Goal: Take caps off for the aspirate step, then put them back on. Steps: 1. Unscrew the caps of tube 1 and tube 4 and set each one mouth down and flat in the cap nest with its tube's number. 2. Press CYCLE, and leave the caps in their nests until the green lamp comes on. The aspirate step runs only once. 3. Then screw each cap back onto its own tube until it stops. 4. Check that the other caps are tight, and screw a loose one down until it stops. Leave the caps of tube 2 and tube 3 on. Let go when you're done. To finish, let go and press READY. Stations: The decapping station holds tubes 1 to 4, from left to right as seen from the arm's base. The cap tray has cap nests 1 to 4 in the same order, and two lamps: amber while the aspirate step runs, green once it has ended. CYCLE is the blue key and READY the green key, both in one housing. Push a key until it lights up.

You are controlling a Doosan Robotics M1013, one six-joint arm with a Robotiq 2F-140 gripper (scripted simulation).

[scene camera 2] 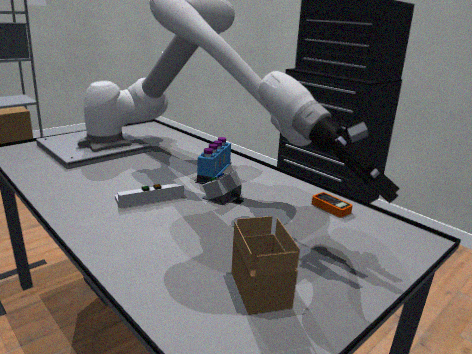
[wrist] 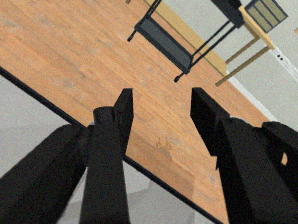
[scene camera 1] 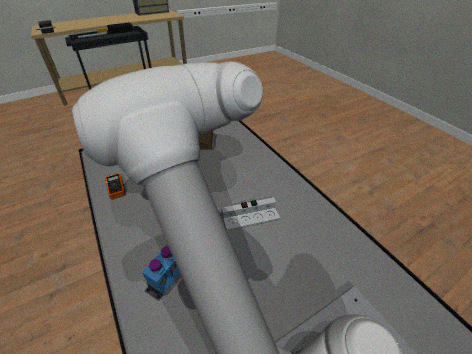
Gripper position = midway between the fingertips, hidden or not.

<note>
In view: my gripper (scene camera 2: 394, 196), a cardboard box (scene camera 2: 272, 288) and a grey key housing (scene camera 2: 225, 188).
My gripper shows as well in the wrist view (wrist: 161, 102). The wrist view does not show the cardboard box: it is out of frame.
</note>
